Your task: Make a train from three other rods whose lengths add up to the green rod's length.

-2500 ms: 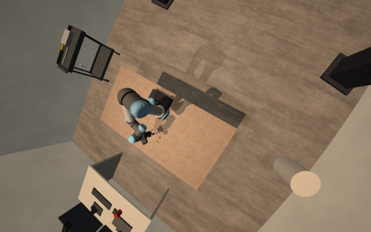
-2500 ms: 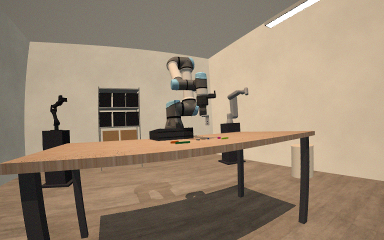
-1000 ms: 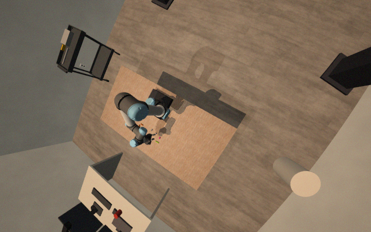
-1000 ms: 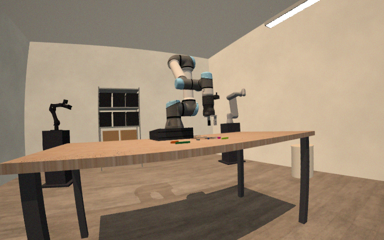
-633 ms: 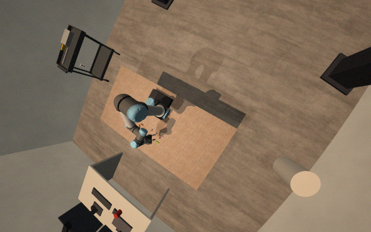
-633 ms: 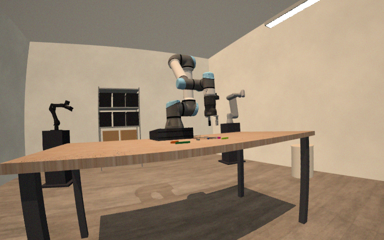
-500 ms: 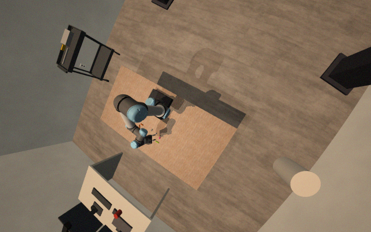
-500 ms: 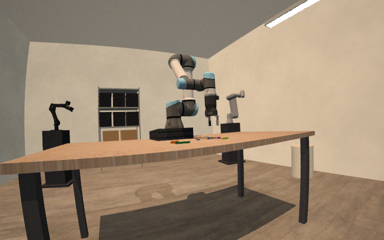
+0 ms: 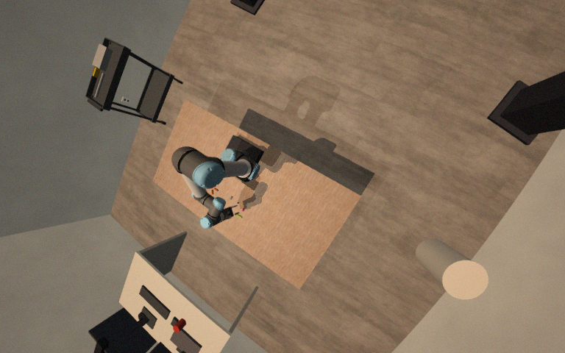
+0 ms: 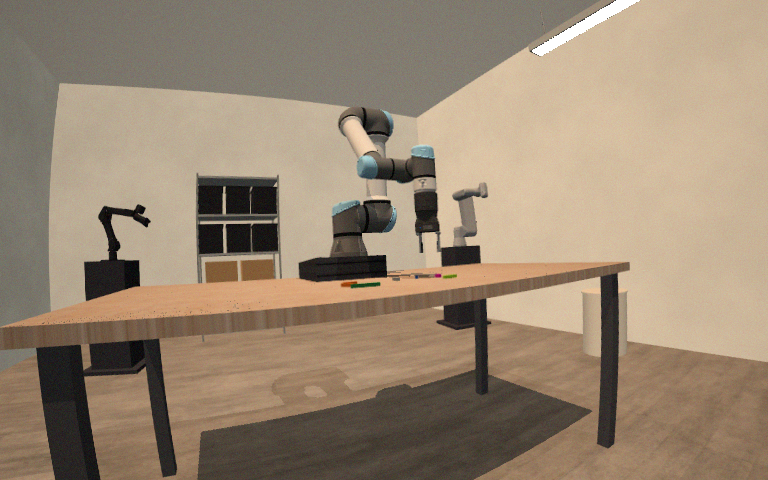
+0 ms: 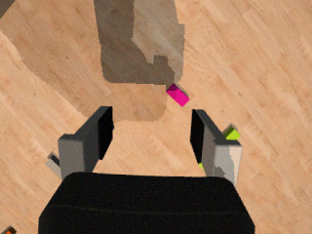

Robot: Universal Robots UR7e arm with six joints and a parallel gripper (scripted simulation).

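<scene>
Right now my hand is 10 mm short of the magenta rod, 20 mm to the right of it and 90 mm above it. The rest, counted from my hand: lime rod (80 mm ahead, 30 mm to the left, 90 mm below); then small blue rod (10 mm behind, 50 mm to the right, 90 mm below); then grey rod (120 mm to the right, 90 mm below).
</scene>
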